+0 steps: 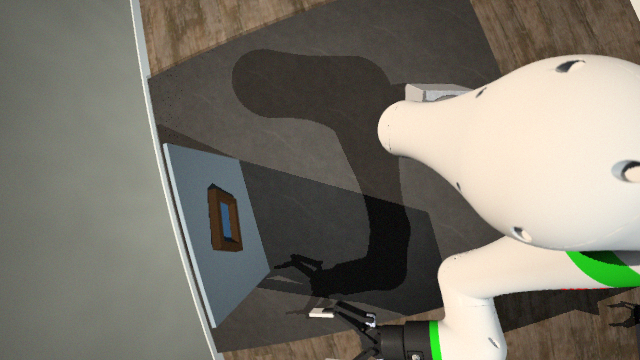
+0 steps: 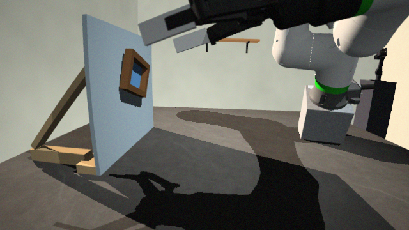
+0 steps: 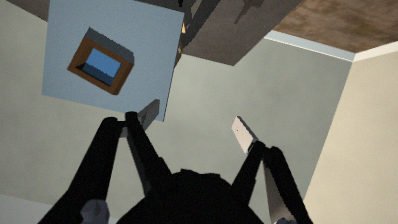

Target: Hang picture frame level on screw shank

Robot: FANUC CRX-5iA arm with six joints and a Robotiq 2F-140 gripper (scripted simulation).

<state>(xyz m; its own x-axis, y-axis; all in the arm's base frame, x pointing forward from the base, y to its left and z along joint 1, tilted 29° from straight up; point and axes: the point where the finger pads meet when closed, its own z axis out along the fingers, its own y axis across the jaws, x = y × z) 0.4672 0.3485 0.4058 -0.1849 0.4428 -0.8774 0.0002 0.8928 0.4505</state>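
Now: hand 230 mm short of the picture frame, 350 mm to the left of it and 70 mm above it. The rest, counted from my hand: pale blue wall panel 250 mm ahead, 340 mm to the right, 120 mm below.
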